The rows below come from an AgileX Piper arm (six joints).
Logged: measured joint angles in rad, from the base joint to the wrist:
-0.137, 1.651, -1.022, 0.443, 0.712, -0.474
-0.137, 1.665, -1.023, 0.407, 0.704, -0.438
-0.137, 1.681, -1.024, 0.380, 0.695, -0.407
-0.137, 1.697, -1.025, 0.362, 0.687, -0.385
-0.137, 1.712, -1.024, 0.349, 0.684, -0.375
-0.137, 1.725, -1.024, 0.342, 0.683, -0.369
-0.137, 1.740, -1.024, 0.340, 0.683, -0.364
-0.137, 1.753, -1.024, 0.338, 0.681, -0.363
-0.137, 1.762, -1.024, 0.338, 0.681, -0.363
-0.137, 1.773, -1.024, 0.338, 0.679, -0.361
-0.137, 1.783, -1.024, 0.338, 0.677, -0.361
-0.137, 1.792, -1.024, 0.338, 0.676, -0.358
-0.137, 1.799, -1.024, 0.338, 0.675, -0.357
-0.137, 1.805, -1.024, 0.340, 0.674, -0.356
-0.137, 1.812, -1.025, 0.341, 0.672, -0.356
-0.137, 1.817, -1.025, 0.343, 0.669, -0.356
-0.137, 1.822, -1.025, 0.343, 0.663, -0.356
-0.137, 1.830, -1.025, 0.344, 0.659, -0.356
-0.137, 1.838, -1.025, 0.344, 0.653, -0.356
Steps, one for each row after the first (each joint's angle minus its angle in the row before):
0.000, 0.014, -0.001, -0.036, -0.008, 0.036
0.000, 0.016, -0.001, -0.027, -0.009, 0.031
0.000, 0.016, -0.001, -0.018, -0.008, 0.022
0.000, 0.015, 0.001, -0.013, -0.003, 0.010
0.000, 0.013, 0.000, -0.007, -0.001, 0.006
0.000, 0.015, 0.000, -0.002, 0.000, 0.005
0.000, 0.013, 0.000, -0.002, -0.002, 0.001
0.000, 0.009, 0.000, 0.000, 0.000, 0.000
0.000, 0.011, 0.000, 0.000, -0.002, 0.002
0.000, 0.010, 0.000, 0.000, -0.002, 0.000
0.000, 0.009, 0.000, 0.000, -0.001, 0.003
0.000, 0.007, 0.000, 0.000, -0.001, 0.001
0.000, 0.006, 0.000, 0.002, -0.001, 0.001
0.000, 0.007, -0.001, 0.001, -0.002, 0.000
0.000, 0.005, 0.000, 0.002, -0.003, 0.000
0.000, 0.005, 0.000, 0.000, -0.006, 0.000
0.000, 0.008, 0.000, 0.001, -0.004, 0.000
0.000, 0.008, 0.000, 0.000, -0.006, 0.000

